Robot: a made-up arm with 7 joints.
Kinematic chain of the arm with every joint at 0, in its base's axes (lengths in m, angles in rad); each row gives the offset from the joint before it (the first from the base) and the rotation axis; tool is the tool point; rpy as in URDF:
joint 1: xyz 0 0 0.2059 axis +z
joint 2: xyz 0 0 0 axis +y
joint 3: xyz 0 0 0.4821 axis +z
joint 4: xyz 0.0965 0 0 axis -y
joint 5: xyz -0.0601 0 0.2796 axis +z
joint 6: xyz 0 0 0 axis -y
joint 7: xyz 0.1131 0 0 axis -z
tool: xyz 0 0 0 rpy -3.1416 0 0
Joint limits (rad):
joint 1: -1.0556..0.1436
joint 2: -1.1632..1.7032
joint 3: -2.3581..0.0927
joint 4: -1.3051..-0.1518
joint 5: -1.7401..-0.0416
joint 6: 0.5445..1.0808
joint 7: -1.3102..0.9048
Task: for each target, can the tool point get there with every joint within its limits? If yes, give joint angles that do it. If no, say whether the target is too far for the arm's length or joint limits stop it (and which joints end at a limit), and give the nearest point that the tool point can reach.
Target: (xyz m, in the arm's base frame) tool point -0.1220 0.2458 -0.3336
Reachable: no: joint limits stop it (at a limit: joint 1, joint 2, joint 3, joint 4, joint 5, joint 6) | nearest point 0.4640 0.1035 -0.2920 | short by 0.604 m
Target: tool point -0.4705 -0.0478 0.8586
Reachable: yes | joints -0.6512 -0.6957 -1.0683 -0.7622 -0.2517 0.7145 -0.6167
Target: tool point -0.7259 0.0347 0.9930
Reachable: no: too far | nearest point -0.5955 0.0285 0.8516 | short by 0.192 m
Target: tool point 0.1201 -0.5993 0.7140
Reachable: yes | joints -0.7433 1.0574 -1.9753 -1.0273 -0.6748 0.9301 -0.7147
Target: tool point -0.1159 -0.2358 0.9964
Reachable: yes | joints -0.9240 0.3608 -2.0583 -0.5202 -0.4733 0.7172 0.2292
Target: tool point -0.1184 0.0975 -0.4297
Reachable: no: joint limits stop it (at a limit: joint 1, joint 2, joint 3, joint 4, joint 5, joint 6) | nearest point 0.4640 0.1035 -0.2920 | short by 0.599 m
